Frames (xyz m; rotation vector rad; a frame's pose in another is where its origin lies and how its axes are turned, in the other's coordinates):
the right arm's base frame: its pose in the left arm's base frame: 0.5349 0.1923 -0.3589 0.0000 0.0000 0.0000
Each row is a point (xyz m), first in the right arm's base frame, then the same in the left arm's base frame.
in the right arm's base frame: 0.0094 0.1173 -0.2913
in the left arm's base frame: 0.5443 0.3096 -0.6502
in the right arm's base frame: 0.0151 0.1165 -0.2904
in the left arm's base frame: 0.5500 0.3088 -0.6493
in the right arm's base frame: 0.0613 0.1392 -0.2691
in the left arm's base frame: 0.5962 0.3315 -0.6280
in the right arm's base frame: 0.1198 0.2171 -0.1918
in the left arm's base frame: 0.6547 0.4094 -0.5507
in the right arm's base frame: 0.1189 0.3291 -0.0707
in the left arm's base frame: 0.6538 0.5214 -0.4296
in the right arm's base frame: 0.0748 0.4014 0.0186
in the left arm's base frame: 0.6097 0.5937 -0.3403
